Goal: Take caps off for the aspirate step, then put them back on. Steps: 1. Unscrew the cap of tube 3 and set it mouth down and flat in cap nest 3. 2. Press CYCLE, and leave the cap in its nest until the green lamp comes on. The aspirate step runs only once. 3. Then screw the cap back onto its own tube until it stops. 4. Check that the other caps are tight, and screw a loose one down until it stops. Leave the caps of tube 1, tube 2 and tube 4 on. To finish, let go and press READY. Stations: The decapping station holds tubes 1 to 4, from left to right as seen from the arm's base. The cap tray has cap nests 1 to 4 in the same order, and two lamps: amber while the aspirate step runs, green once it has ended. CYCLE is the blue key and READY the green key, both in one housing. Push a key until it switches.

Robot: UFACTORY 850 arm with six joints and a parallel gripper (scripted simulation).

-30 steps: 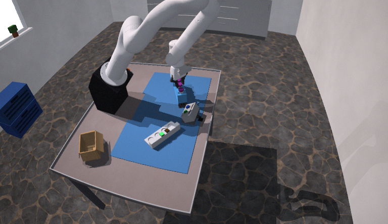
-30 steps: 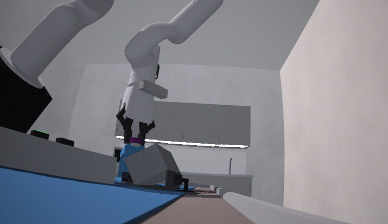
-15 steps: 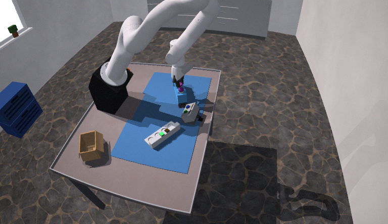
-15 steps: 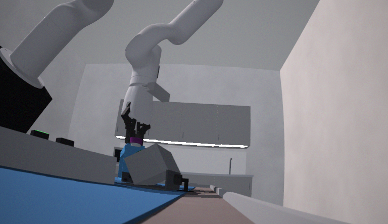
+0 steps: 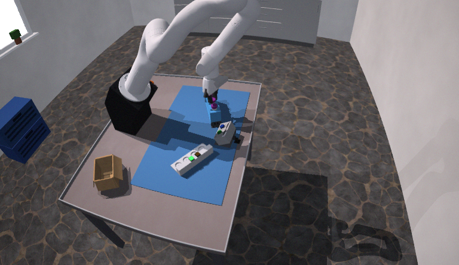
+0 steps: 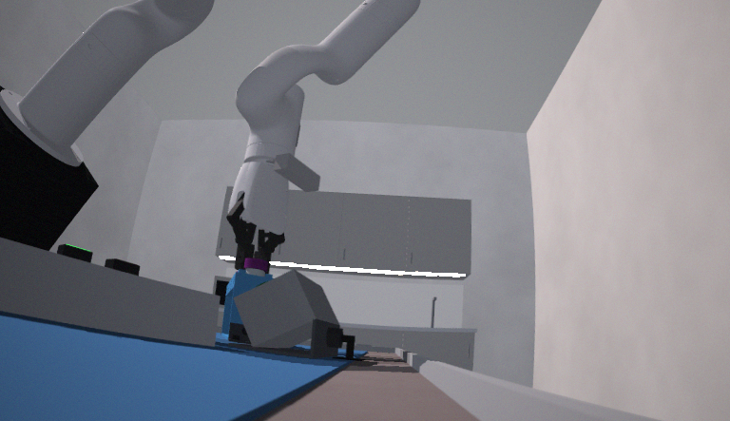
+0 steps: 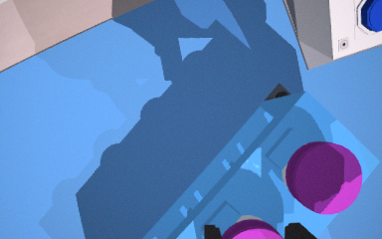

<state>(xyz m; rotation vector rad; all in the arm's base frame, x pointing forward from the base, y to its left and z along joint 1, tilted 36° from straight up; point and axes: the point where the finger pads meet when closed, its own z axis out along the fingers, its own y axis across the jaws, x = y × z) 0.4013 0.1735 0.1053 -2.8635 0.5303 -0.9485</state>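
The magenta cap is 10 mm below my hand. Round my hand: grey key housing 110 mm ahead, 170 mm to the right, 80 mm below; then blue key 90 mm ahead, 140 mm to the right, 60 mm below; then green key 90 mm ahead, 190 mm to the right, 60 mm below.
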